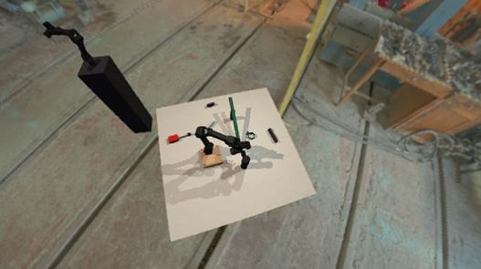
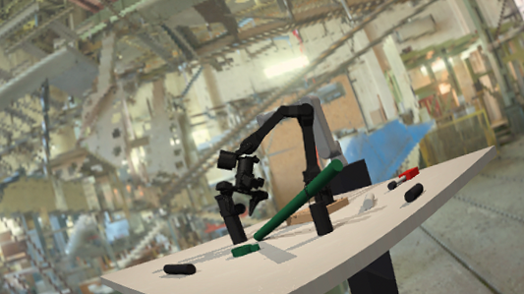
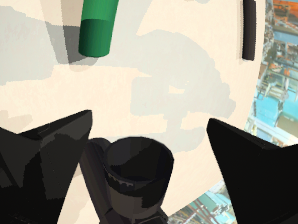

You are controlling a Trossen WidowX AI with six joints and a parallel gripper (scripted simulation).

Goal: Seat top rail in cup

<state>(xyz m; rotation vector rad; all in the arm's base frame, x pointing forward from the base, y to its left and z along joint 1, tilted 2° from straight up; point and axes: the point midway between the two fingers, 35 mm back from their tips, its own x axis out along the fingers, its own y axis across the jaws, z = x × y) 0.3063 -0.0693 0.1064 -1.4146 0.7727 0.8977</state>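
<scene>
Right now my gripper tip is 190 mm to the right of the short green piece, 110 mm short of it and 100 mm above it. Round my gripper tip: grey piece (350 mm to the left, 300 mm behind, 100 mm below); black loop-cap post (430 mm to the left, 40 mm behind, 10 mm below); red-handled tool (580 mm behind, 270 mm to the left, 100 mm below).
</scene>
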